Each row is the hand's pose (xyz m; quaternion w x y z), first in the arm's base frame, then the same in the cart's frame.
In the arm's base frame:
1: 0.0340 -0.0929 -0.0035 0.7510 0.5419 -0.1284 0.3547
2: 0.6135 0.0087 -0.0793 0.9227 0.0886 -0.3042 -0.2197
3: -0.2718 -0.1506 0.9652 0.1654 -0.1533 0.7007 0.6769
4: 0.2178 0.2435 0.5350 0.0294 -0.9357 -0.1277 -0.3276
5: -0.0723 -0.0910 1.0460 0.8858 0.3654 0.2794 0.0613
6: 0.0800 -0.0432 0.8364 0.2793 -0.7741 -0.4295 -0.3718
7: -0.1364 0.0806 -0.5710 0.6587 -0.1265 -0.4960 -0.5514
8: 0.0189 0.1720 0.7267 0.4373 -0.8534 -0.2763 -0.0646
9: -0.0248 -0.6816 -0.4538 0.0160 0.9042 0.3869 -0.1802
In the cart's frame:
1: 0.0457 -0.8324 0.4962 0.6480 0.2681 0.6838 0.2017
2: -0.0157 -0.9051 -0.0893 0.8541 -0.3599 0.2872 0.2417
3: 0.4942 0.0359 0.7793 0.5915 -0.0019 -0.7608 -0.2671
4: 0.0055 -0.2188 0.2536 0.1918 0.7375 0.5041 -0.4064
5: 0.4987 0.1173 0.5714 0.5154 -0.2010 0.8330 -0.0026
6: 0.3795 -0.0624 0.4201 0.2199 -0.6698 -0.5101 0.4929
7: -0.3791 -1.2503 0.6578 0.8217 -0.5126 -0.1936 0.1568
8: 0.1328 -0.0615 0.4548 0.0944 -0.6557 -0.2211 0.7157
9: 0.3629 -1.4878 0.6464 0.2215 0.3187 0.4675 -0.7942

